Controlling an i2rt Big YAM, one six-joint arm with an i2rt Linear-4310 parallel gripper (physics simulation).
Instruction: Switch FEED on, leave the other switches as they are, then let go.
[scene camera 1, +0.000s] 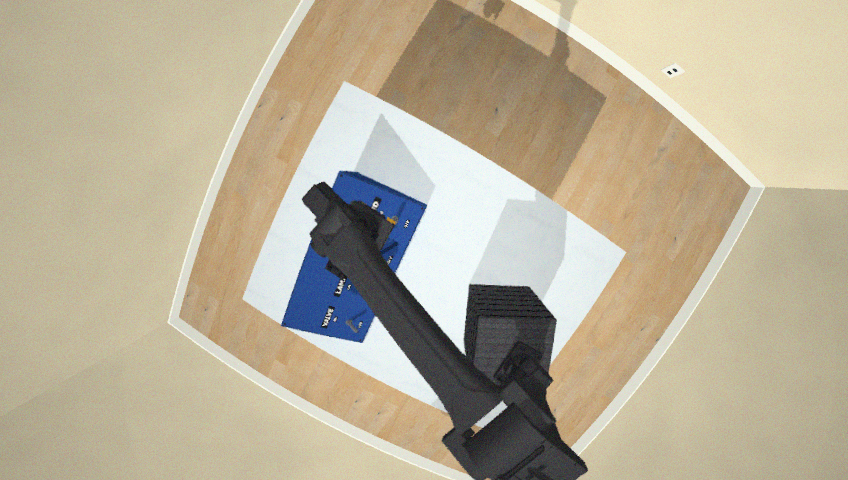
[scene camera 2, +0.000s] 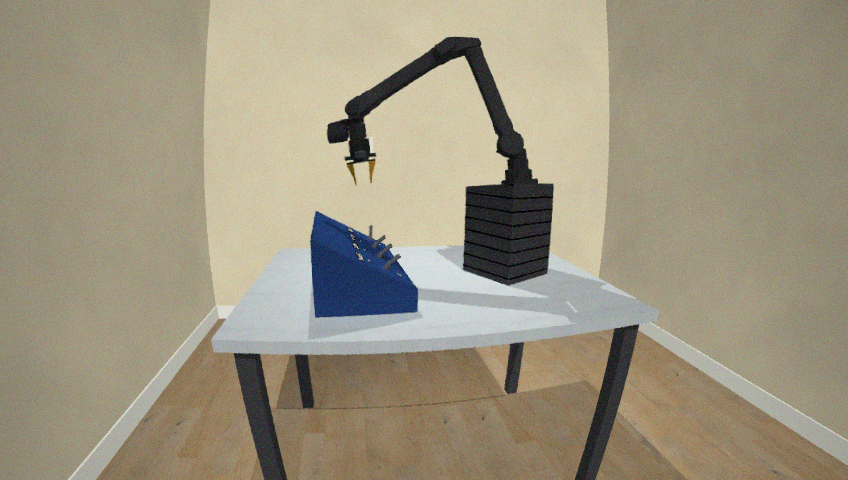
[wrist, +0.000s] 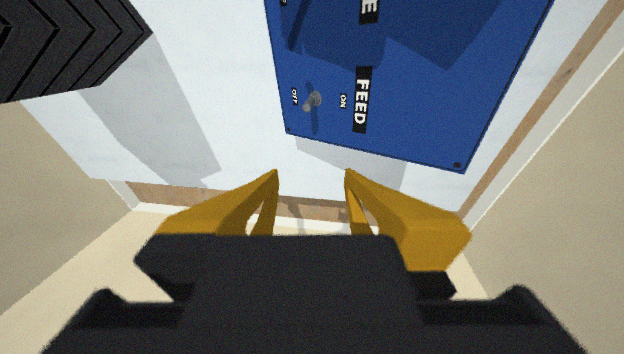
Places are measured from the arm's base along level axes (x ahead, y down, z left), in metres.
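Where they show: gripper, fingertip midpoint: (scene camera 1: 379, 222) (scene camera 2: 363, 184) (wrist: 311, 176); arm's base, origin of the base link: (scene camera 1: 518, 365) (scene camera 2: 519, 184).
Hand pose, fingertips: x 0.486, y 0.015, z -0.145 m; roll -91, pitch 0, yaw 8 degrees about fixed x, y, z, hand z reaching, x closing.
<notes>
Things, the pixels of their top centre, and the offset from my fingertips. Level surfaces: height alone.
- FEED lever, middle of its top: (wrist: 307, 108) (scene camera 2: 370, 224) dy +0.136, dx -0.024, dz +0.007 m
- nearest, middle of its top: (scene camera 2: 392, 253) dy +0.148, dx -0.065, dz +0.364 m
- FEED label, middle of its top: (wrist: 361, 103) (scene camera 1: 372, 211) dy +0.146, dx +0.045, dz +0.012 m
- white table, its level: dy +0.279 m
A blue sloped switch panel (scene camera 1: 303, 297) (scene camera 2: 357, 297) (wrist: 425, 115) stands on the table. The FEED lever (scene camera 2: 370, 231) (wrist: 311, 102) is the farthest in scene camera 2, where it stands near upright, tilted up the slope to the ON side. The three other levers there, the nearest (scene camera 2: 391, 261) among them, lean down the slope toward the low edge. The FEED label (wrist: 362, 100) shows in the wrist view. My gripper (scene camera 2: 363, 183) (wrist: 311, 176) is partly open and empty, pointing down well above the panel and apart from every lever. In scene camera 1 the arm hides part of the panel.
The black ribbed pedestal (scene camera 1: 514, 339) (scene camera 2: 508, 237) (wrist: 65, 45) under the arm's base stands to the right of the panel in both scene views. Both stand on the white table (scene camera 1: 452, 249) (scene camera 2: 476, 324) (wrist: 200, 50). The other levers rise from the panel's slope.
</notes>
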